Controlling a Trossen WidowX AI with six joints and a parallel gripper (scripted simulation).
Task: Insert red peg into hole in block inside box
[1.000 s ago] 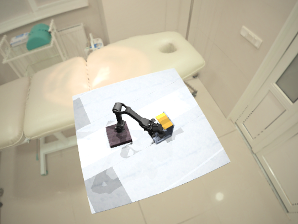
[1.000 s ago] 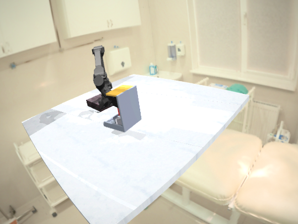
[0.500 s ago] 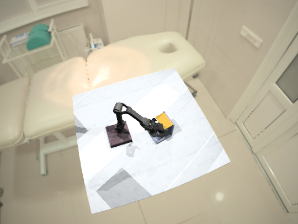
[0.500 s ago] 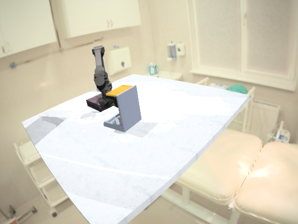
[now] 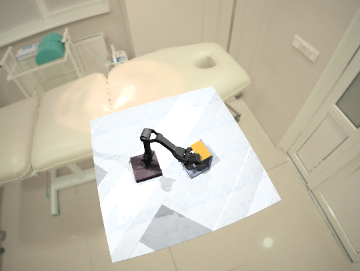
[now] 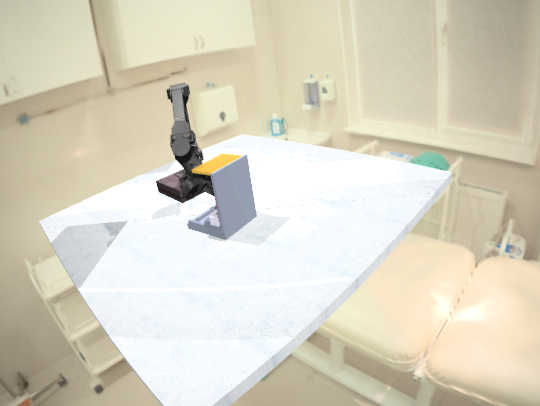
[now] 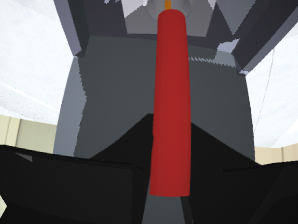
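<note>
Right now my gripper tip is 4 cm short of the grey back wall, 1 cm to the right of it and 1 cm below it. Round my gripper tip: roof: 1 cm to the left, 11 cm above; red peg: 3 cm behind, 1 cm to the right, 1 cm below.
</note>
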